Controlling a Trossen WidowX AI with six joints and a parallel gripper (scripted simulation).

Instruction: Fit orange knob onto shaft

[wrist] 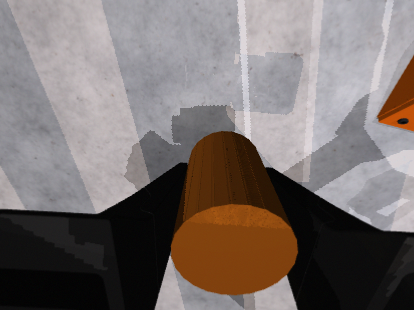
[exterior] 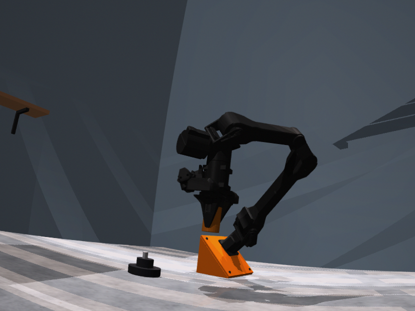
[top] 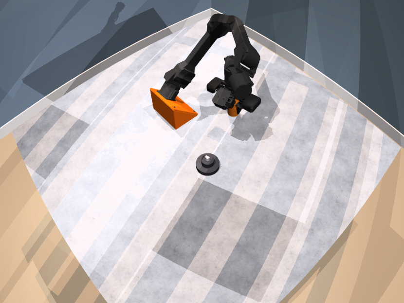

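My gripper tip is now 160 mm to the left of the black round pedestal, 110 mm above it and 40 mm short of it. The rest, counted from my gripper tip: orange knob (30 mm above).
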